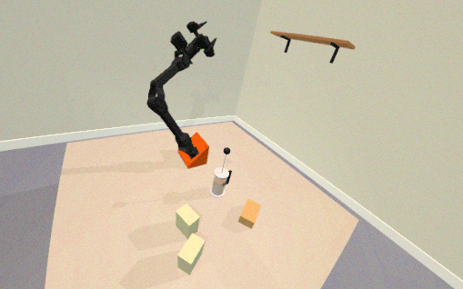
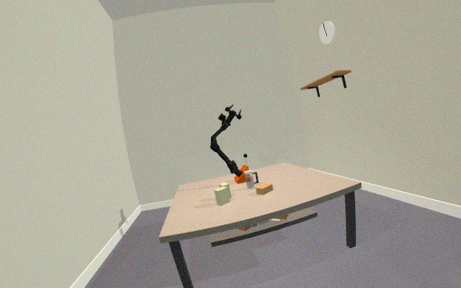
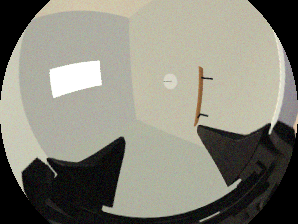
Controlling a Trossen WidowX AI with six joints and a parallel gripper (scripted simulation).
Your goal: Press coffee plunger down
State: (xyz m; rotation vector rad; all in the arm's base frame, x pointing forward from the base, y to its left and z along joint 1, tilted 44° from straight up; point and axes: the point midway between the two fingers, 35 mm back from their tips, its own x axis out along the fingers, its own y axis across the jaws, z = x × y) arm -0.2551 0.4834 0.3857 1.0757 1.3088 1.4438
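My gripper tip is 46 cm short of the coffee press, 4 cm to the left of it and 60 cm above it.
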